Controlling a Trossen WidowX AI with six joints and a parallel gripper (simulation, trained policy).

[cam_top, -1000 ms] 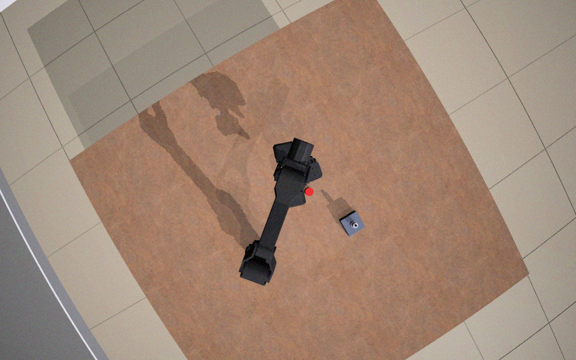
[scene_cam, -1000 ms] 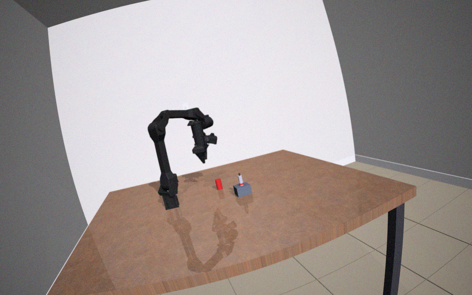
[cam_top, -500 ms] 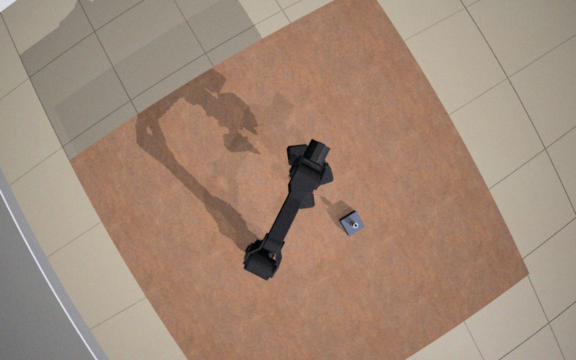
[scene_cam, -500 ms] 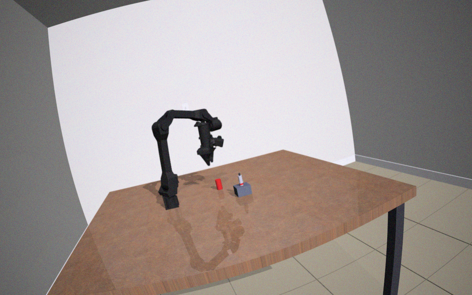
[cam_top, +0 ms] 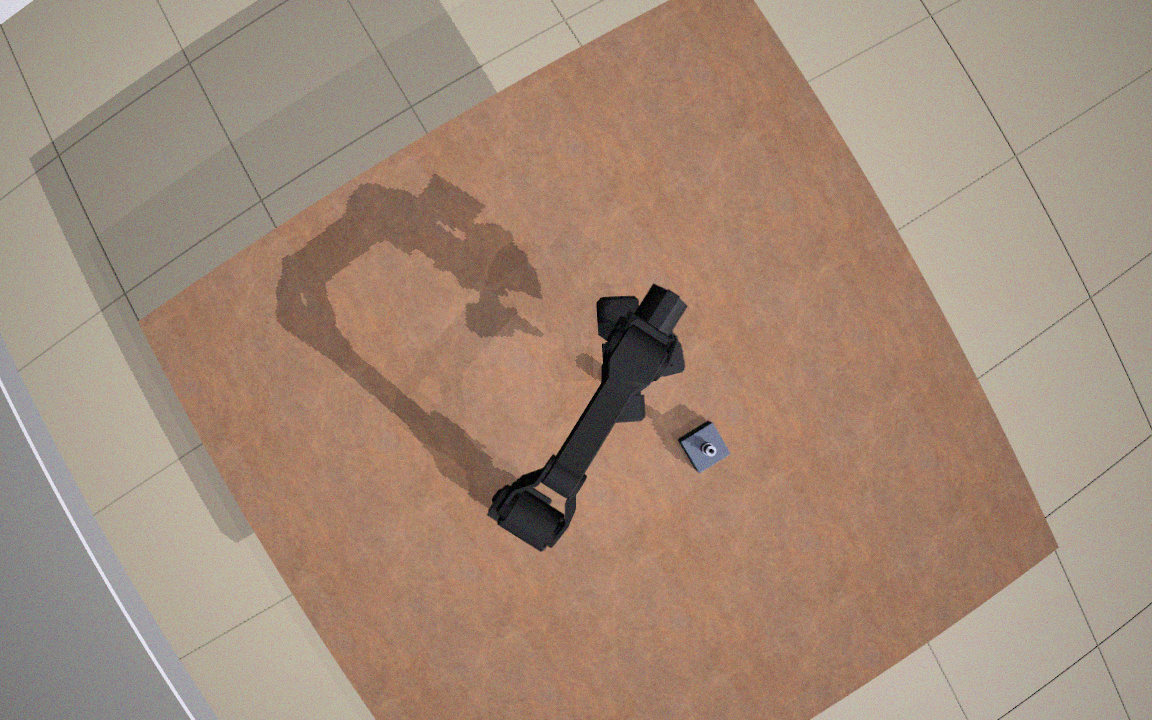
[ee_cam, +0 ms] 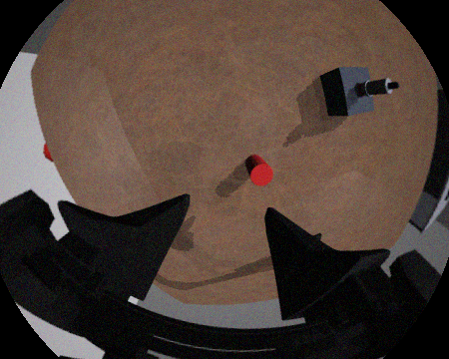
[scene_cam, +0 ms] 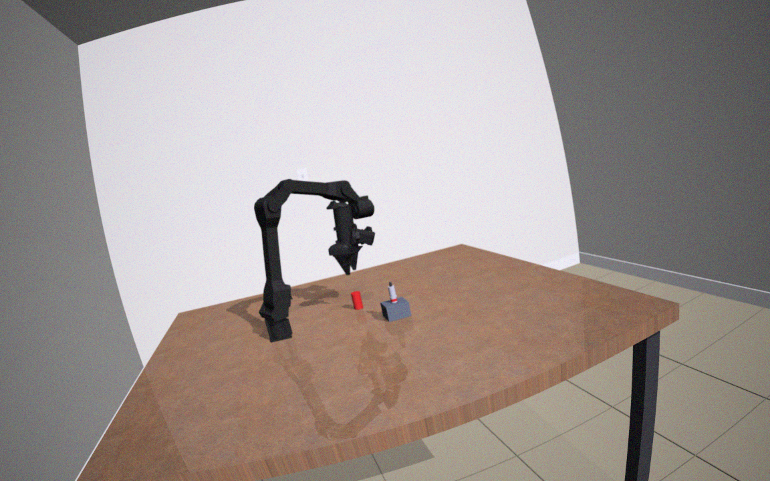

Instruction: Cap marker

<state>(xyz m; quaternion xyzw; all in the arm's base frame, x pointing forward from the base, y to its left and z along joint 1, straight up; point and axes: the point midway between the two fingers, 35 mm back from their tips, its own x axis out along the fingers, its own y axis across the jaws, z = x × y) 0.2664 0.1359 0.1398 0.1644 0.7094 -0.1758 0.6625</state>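
Now: the red cap 8 cm below my gripper tip, 4 cm to the right of it and 1 cm behind it. From my gripper tip the other things lie so: grey holder block 21 cm to the right, 8 cm below, 6 cm ahead.
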